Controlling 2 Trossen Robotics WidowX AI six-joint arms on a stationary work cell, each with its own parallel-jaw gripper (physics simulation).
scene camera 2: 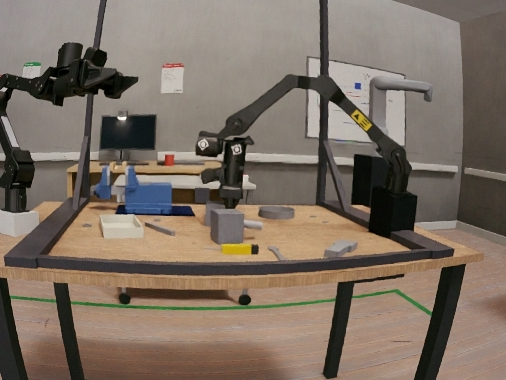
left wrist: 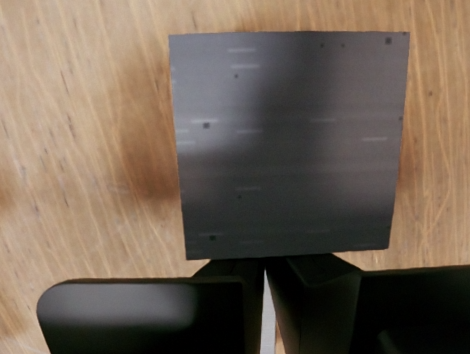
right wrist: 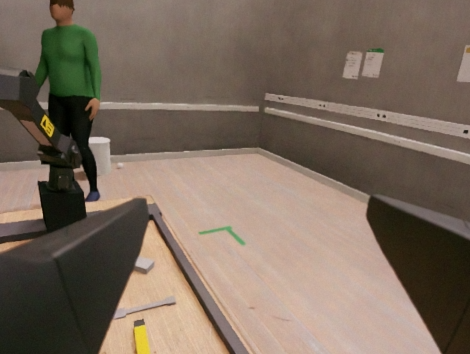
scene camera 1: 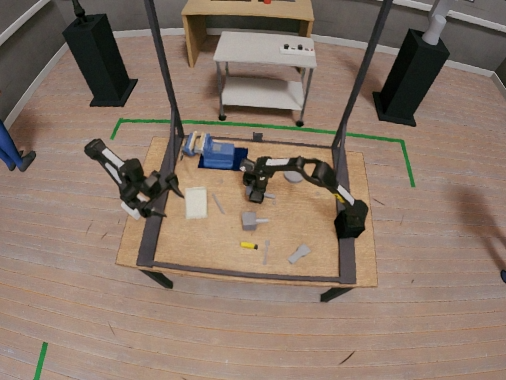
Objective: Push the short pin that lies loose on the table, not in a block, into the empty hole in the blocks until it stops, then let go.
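Frame: origin at the left arm's base, x ahead, y left, z up, level; centimetres.
Seen in the pictures: left gripper, between the fingertips: (left wrist: 261,226) (scene camera 1: 259,191); right gripper, between the fingertips: (scene camera 2: 127,75) (right wrist: 259,207) (scene camera 1: 175,207); left arm's base, origin of its link: (scene camera 2: 395,191) (right wrist: 60,186) (scene camera 1: 353,219); right arm's base, origin of its link: (scene camera 2: 15,211) (scene camera 1: 133,202).
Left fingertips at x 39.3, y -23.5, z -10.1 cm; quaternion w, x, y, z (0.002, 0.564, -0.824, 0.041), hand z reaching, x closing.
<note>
Pixels of each thing's top centre, then the offset from my left fingertips to it.
- light pin, centre of its top: (scene camera 2: 245,218) (scene camera 1: 259,219) dx +1.7, dy +16.0, dz +3.2 cm
- second grey block, centre of its top: (left wrist: 291,153) (scene camera 2: 215,202) dx +3.2, dy -1.5, dz +4.0 cm
- short pin, centre of its top: (left wrist: 255,311) (scene camera 1: 267,194) dx -3.9, dy +1.8, dz -0.5 cm
- cream tray, centre of its top: (scene camera 2: 119,220) (scene camera 1: 195,201) dx +30.7, dy +3.1, dz +0.6 cm
- grey bar, centre of its top: (scene camera 2: 159,226) (scene camera 1: 218,202) dx +20.0, dy +4.0, dz -0.8 cm
- round grey dish, centre of its top: (scene camera 2: 276,208) (scene camera 1: 294,172) dx -19.3, dy -9.6, dz +0.3 cm
- yellow-handled tool, centre of its top: (right wrist: 142,347) (scene camera 2: 230,245) (scene camera 1: 244,244) dx +9.1, dy +26.0, dz -0.2 cm
- wrench, centre of its top: (scene camera 2: 278,252) (right wrist: 145,305) (scene camera 1: 266,252) dx +0.1, dy +30.3, dz -1.3 cm
- grey tool, centre of its top: (scene camera 2: 340,245) (right wrist: 130,258) (scene camera 1: 298,254) dx -14.2, dy +32.9, dz -0.4 cm
A grey block (scene camera 1: 249,221) (scene camera 2: 226,226) stands mid-table with a light pin (scene camera 1: 262,220) (scene camera 2: 254,225) sticking out to the right. A second grey block (scene camera 2: 209,214) (left wrist: 290,145) stands behind it, partly hidden by my left arm in scene camera 1. My left gripper (scene camera 2: 231,205) (left wrist: 265,265) points down at this rear block's side. It is shut on the short pin (scene camera 1: 269,196) (left wrist: 268,315), a light strip between the fingers. The pin's end at the block and the hole are hidden. My right gripper (scene camera 1: 174,205) (scene camera 2: 131,83) (right wrist: 259,207) is open and empty, raised at the picture's left.
A blue vise (scene camera 1: 219,154) (scene camera 2: 149,197) stands at the back left, near a cream tray (scene camera 2: 122,235) and a grey bar (scene camera 1: 218,203). A round grey dish (scene camera 2: 276,213) is behind right. A yellow-handled tool (scene camera 1: 248,245), a wrench (scene camera 1: 266,252) and a grey tool (scene camera 1: 299,253) lie in front.
</note>
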